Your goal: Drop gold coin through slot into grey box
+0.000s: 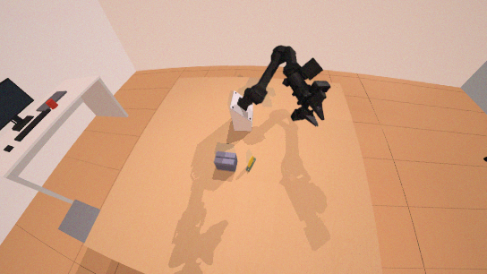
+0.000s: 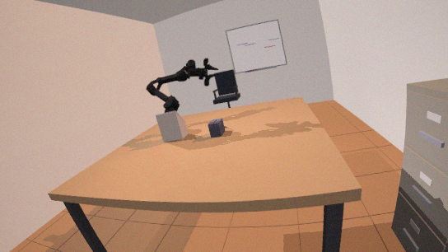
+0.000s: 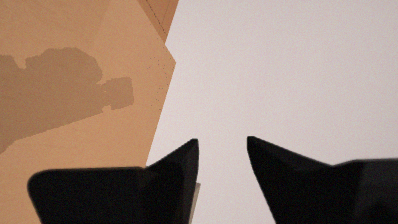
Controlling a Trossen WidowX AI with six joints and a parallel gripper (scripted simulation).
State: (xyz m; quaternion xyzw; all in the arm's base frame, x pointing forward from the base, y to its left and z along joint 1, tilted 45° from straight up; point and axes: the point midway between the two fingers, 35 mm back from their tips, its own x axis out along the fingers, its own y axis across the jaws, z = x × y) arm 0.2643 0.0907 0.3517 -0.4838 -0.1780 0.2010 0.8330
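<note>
Right now the gold coin is 30 cm below my gripper tip and 24 cm to the right of it.
</note>
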